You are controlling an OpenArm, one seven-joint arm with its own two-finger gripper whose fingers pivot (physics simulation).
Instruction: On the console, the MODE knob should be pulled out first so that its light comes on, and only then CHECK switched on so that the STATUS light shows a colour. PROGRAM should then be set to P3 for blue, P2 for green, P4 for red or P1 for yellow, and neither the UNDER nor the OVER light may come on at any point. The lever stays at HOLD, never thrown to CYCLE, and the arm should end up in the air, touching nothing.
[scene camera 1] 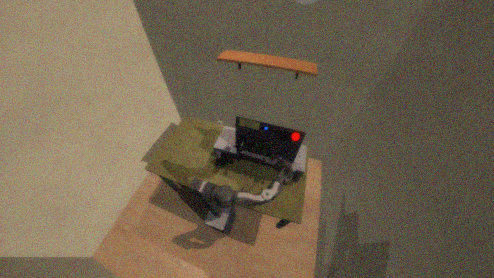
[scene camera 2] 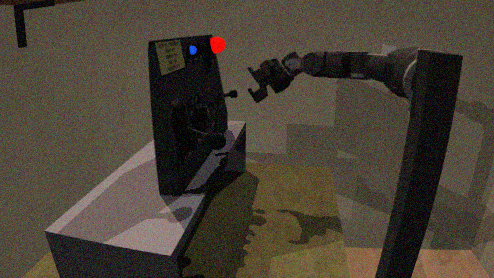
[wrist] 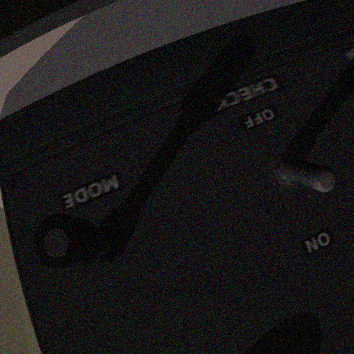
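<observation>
The dark console stands upright. A large red light and a small blue light glow near its top; no other light shows lit. The MODE knob stands out on its stem. The CHECK switch shows between OFF and ON; its exact tilt is hard to tell. The ball-ended lever sticks out lower; its label is unreadable. PROGRAM cannot be made out. My gripper is open and empty, a little in front of the MODE knob, apart from it.
The console stands on a pale grey bench, which is on an olive table top. A pale yellow card is on the console's upper left. An orange shelf is on the wall behind.
</observation>
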